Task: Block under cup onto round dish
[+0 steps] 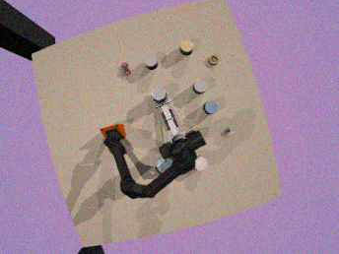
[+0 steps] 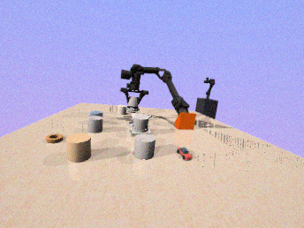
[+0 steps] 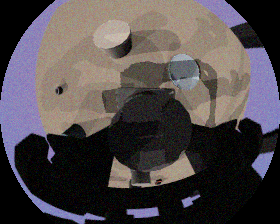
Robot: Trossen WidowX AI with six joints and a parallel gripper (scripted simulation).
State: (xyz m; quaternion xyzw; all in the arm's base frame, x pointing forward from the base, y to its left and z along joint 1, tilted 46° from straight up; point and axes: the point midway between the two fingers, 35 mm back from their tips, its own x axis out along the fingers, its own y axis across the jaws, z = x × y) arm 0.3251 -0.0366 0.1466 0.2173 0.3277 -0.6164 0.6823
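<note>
Now: the pale bluish block 2 cm below my gripper tip. From my gripper tip the other things lie so: cream cup: 7 cm ahead, 15 cm to the right, 7 cm below; balance beam: 2 cm behind, 13 cm to the left, 7 cm below; round light-blue dish: 10 cm behind, 11 cm to the right, 10 cm below.
</note>
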